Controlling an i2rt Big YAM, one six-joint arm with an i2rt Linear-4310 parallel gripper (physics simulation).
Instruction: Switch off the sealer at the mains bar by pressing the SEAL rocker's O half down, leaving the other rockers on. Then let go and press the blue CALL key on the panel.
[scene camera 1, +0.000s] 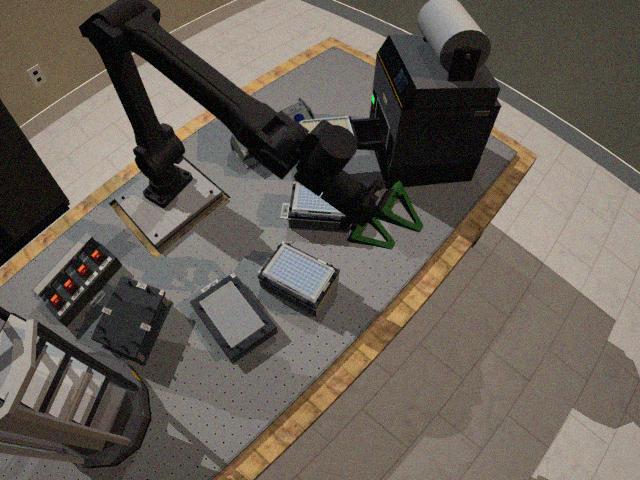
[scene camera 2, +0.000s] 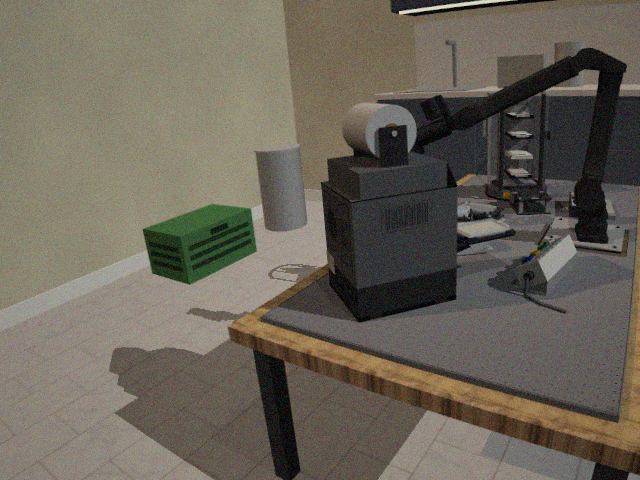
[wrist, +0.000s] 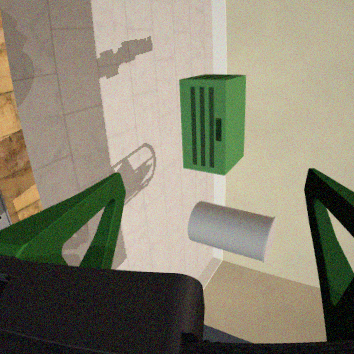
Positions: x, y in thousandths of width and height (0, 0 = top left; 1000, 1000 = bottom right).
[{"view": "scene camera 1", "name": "gripper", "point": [635, 497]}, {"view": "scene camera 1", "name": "button box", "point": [376, 316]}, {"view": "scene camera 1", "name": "white roll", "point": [695, 70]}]
